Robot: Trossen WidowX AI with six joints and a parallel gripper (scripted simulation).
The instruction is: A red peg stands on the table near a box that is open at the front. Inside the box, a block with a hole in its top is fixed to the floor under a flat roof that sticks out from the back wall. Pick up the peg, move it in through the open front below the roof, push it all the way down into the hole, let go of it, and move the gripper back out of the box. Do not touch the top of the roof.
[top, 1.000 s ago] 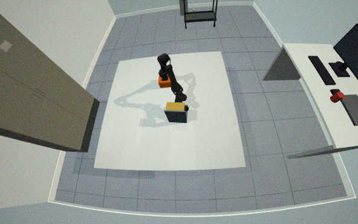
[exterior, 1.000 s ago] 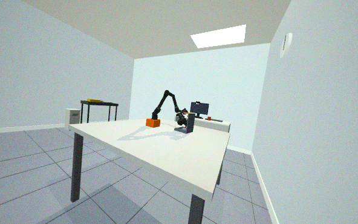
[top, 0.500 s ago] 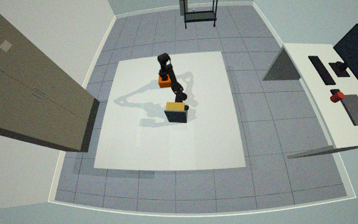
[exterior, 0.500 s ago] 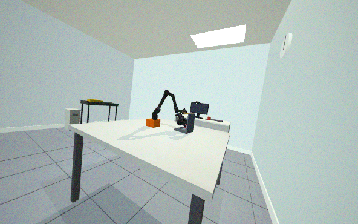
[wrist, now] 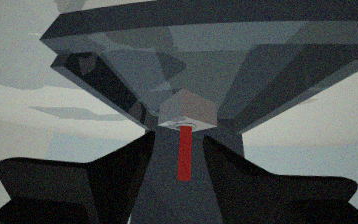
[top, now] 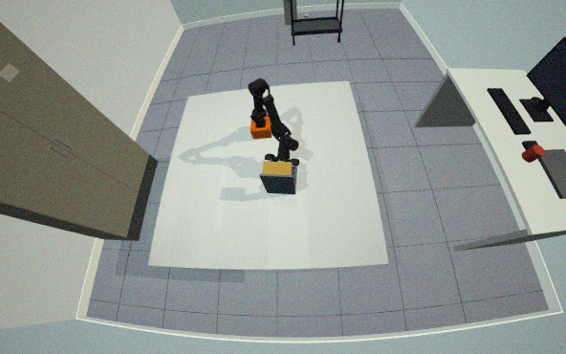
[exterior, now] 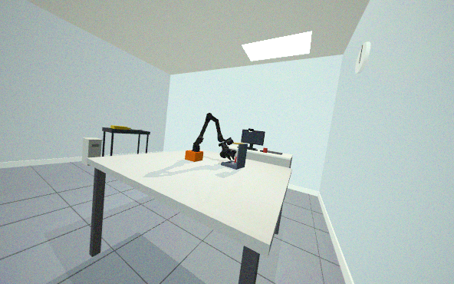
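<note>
Now: gripper tip 3 cm short of the red peg. From my gripper tip the other things lie so: yellow roof: 5 cm ahead, 1 cm to the left, 16 cm above.
</note>
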